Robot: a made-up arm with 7 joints.
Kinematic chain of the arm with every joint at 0, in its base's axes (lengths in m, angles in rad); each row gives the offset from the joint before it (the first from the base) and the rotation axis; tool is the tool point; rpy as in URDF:
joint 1: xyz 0 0 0.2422 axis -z
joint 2: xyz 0 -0.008 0.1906 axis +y
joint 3: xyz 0 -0.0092 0.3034 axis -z
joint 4: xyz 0 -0.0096 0.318 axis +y
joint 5: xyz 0 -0.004 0.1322 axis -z
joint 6: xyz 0 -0.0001 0.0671 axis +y
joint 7: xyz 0 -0.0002 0.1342 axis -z
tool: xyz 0 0 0 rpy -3.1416 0 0
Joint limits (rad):
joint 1: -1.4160..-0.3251
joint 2: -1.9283..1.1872
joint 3: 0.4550..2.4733
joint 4: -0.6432..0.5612
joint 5: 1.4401..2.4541
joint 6: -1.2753..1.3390
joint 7: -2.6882..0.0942
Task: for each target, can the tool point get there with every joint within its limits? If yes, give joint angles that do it. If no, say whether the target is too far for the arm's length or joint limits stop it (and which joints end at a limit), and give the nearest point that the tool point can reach.
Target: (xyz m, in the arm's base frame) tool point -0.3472 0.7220 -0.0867
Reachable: no: joint limits stop it (at a limit: joint 1, joint 2, joint 3, joint 4, joint 5) | nearest point -0.0787 0.7587 0.6072 | short by 0.745 m
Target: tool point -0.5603 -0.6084 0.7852
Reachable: yes | joints -0.8757 -0.9807 0.9364 -0.4079 1.9019 0.7511 -0.2290
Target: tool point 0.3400 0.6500 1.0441
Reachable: yes | joints -1.1536 0.8804 0.6673 0.0722 2.1643 0.1214 -0.8593
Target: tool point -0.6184 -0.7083 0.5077
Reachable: yes | joints -0.7390 -1.4209 2.1960 0.3082 2.2752 -0.1269 -0.6660
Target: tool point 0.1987 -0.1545 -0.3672
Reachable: no: joint limits stop it (at a limit: joint 1, joint 2, joint 3, joint 4, joint 6) | nearest point -0.0861 -0.6088 -0.0518 | short by 0.622 m
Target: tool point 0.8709 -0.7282 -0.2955
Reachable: no: too far | nearest point 0.1059 -0.7442 0.0564 | short by 0.842 m
